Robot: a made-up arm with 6 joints. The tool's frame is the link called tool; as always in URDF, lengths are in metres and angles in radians.
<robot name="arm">
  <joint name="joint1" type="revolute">
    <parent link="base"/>
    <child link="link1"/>
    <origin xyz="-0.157 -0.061 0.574"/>
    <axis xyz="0 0 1"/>
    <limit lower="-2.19" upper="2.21"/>
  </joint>
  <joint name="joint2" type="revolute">
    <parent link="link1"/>
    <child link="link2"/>
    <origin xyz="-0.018 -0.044 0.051"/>
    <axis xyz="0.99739 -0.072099 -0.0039"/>
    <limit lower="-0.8" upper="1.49"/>
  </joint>
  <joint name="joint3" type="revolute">
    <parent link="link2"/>
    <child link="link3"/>
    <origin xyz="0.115 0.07 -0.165"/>
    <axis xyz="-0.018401 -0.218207 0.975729"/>
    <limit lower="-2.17" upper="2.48"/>
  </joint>
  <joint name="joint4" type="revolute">
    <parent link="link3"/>
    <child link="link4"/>
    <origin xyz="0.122 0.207 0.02"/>
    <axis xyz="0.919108 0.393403 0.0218"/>
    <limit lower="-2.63" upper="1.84"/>
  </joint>
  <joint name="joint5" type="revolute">
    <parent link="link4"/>
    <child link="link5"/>
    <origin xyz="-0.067 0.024 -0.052"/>
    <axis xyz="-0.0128 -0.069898 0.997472"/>
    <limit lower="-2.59" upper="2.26"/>
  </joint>
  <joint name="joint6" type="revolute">
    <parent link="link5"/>
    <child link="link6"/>
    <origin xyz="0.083 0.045 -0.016"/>
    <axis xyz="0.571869 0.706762 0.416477"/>
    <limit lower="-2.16" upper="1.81"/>
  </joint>
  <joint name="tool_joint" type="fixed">
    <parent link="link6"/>
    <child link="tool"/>
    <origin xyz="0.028 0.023 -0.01" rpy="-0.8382 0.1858 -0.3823"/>
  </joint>
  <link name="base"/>
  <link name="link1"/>
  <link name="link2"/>
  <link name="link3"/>
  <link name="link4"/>
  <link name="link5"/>
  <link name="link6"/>
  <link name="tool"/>
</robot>
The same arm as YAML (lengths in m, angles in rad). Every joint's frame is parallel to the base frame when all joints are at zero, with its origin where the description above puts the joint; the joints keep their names.
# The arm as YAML. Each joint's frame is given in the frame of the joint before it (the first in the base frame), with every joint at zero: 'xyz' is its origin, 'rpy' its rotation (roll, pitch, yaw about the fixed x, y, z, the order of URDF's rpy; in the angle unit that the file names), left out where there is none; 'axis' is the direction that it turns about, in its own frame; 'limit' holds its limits. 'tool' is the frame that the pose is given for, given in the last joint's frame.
units:
  length: m
  angle: rad
joints:
  - name: joint1
    type: revolute
    origin:
      xyz: [-0.157, -0.061, 0.574]
    axis: [0.0, 0.0, 1.0]
    limit:
      lower: -2.19
      upper: 2.21
  - name: joint2
    type: revolute
    origin:
      xyz: [-0.018, -0.044, 0.051]
    axis: [0.99739, -0.072099, -0.0039]
    limit:
      lower: -0.8
      upper: 1.49
  - name: joint3
    type: revolute
    origin:
      xyz: [0.115, 0.07, -0.165]
    axis: [-0.018401, -0.218207, 0.975729]
    limit:
      lower: -2.17
      upper: 2.48
  - name: joint4
    type: revolute
    origin:
      xyz: [0.122, 0.207, 0.02]
    axis: [0.919108, 0.393403, 0.0218]
    limit:
      lower: -2.63
      upper: 1.84
  - name: joint5
    type: revolute
    origin:
      xyz: [-0.067, 0.024, -0.052]
    axis: [-0.0128, -0.069898, 0.997472]
    limit:
      lower: -2.59
      upper: 2.26
  - name: joint6
    type: revolute
    origin:
      xyz: [0.083, 0.045, -0.016]
    axis: [0.571869, 0.706762, 0.416477]
    limit:
      lower: -2.16
      upper: 1.81
tool:
  origin:
    xyz: [0.028, 0.023, -0.01]
    rpy: [-0.8382, 0.1858, -0.3823]

